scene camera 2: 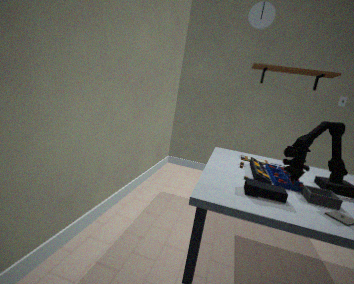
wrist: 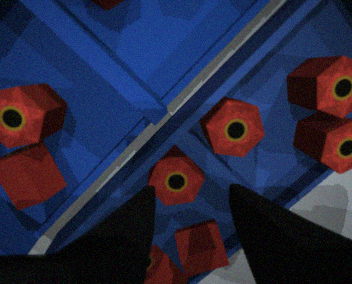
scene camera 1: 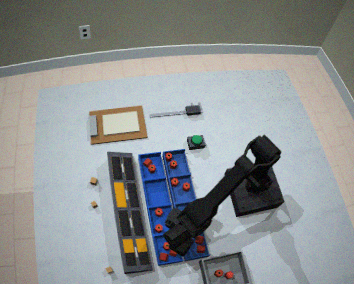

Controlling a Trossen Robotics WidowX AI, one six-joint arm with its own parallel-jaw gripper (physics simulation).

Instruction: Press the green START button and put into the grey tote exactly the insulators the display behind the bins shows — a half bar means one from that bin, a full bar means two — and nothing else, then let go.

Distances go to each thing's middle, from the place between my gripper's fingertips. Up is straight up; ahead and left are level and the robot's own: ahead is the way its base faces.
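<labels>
With the clipboard with cream pad (scene camera 1: pixel 127 123) as my reference, I find my gripper 2 cm above it, 50 cm to the left of it and 21 cm short of it.
</labels>
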